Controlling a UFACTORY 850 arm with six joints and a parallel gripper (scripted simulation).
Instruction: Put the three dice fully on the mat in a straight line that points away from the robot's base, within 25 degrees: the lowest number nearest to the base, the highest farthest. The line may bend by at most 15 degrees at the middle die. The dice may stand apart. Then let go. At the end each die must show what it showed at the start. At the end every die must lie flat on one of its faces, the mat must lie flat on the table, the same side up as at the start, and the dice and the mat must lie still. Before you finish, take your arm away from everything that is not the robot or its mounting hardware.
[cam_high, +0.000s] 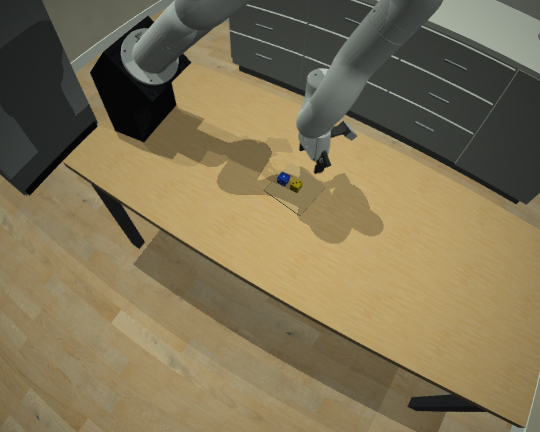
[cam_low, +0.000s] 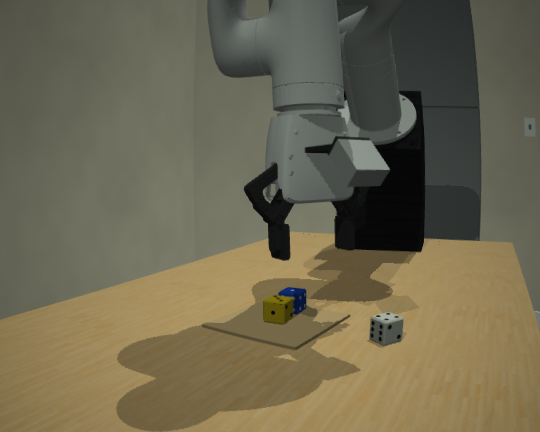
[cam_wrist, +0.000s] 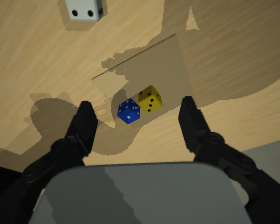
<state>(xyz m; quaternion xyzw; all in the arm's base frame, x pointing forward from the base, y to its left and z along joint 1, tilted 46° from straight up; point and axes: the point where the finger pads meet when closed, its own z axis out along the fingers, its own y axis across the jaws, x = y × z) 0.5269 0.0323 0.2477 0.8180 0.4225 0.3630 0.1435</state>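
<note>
Now: the white die 90 mm to the left of my hand and 90 mm below it. The rest, counted from my hand: tan mat: 110 mm below, 50 mm to the right, 10 mm behind; blue die: 90 mm below, 60 mm behind, 50 mm to the right; yellow die: 90 mm below, 50 mm to the right, 20 mm behind.
</note>
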